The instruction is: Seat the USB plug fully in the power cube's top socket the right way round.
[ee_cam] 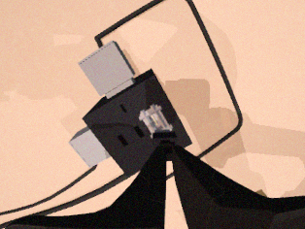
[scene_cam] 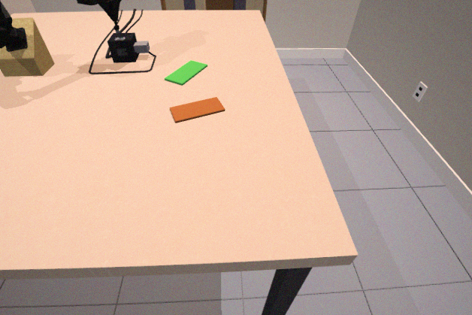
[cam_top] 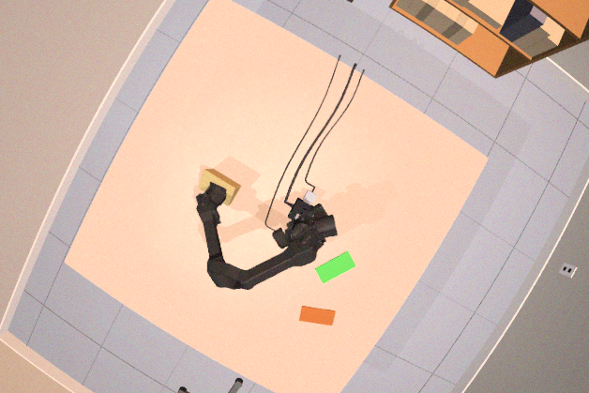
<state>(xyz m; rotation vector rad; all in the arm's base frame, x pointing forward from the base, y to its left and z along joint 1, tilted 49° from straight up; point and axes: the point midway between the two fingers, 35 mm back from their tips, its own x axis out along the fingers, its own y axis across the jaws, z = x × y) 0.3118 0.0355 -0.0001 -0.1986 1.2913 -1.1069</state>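
The USB plug lies 2 cm below my gripper tip. The rest, counted from my gripper tip: green card (21 cm ahead, 13 cm below, 12 cm to the right); orange card (34 cm to the right, 23 cm ahead, 13 cm below); USB socket (7 cm below, 1 cm to the left).
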